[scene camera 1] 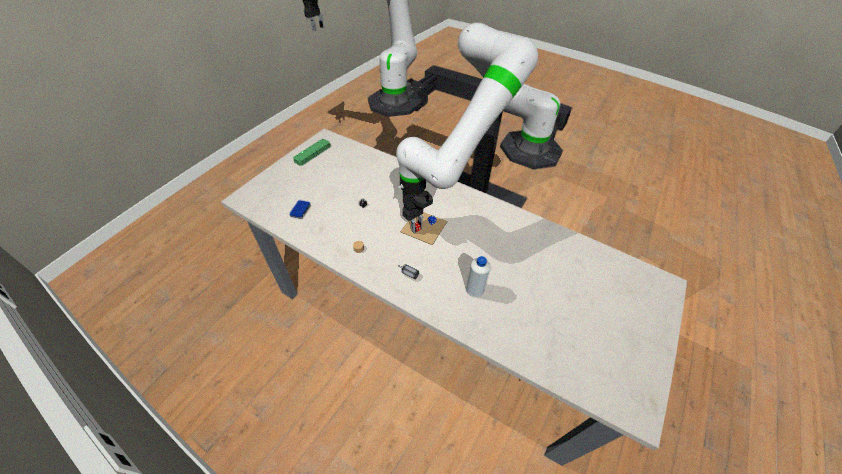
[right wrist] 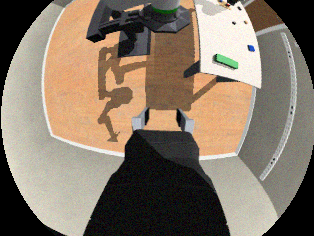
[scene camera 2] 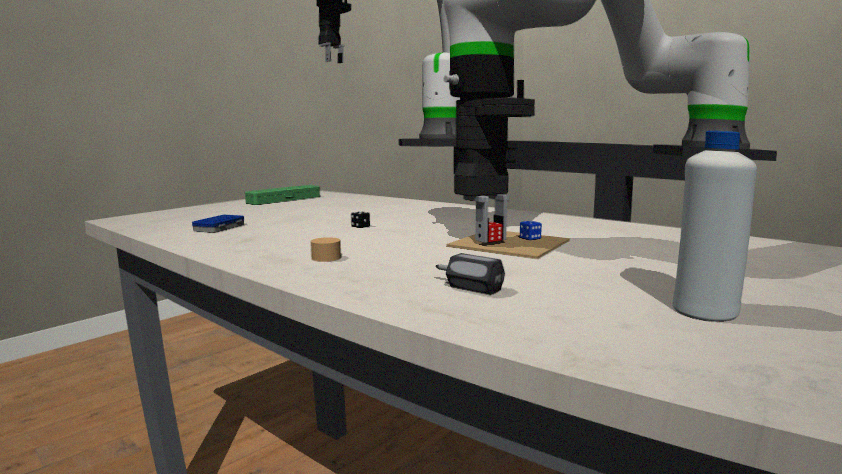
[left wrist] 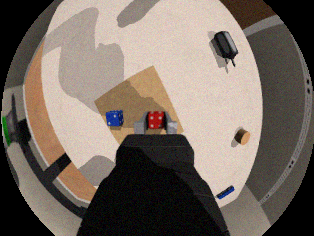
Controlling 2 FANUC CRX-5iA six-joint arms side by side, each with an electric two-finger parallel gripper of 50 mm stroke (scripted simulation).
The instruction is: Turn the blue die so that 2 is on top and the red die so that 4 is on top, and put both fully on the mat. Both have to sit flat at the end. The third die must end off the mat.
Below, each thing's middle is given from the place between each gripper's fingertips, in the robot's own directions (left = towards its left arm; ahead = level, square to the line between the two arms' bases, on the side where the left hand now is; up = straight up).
Now: the tan mat (scene camera 2: 513, 245) 3 cm behind my left hand (scene camera 2: 490, 240), 1 cm to the left of it and 2 cm below it. Round my left hand: dark screwdriver-like tool (scene camera 2: 480, 274) (19 cm ahead, 8 cm to the left, 1 cm below); then white bottle (scene camera 2: 719, 188) (12 cm ahead, 32 cm to the left, 5 cm above).
My right hand (scene camera 2: 334, 62) is 100 cm to the right of the tan mat, 56 cm short of it and 44 cm above it. From my right hand the other things lie so: dark screwdriver-like tool 107 cm to the left, 78 cm ahead, 42 cm below.
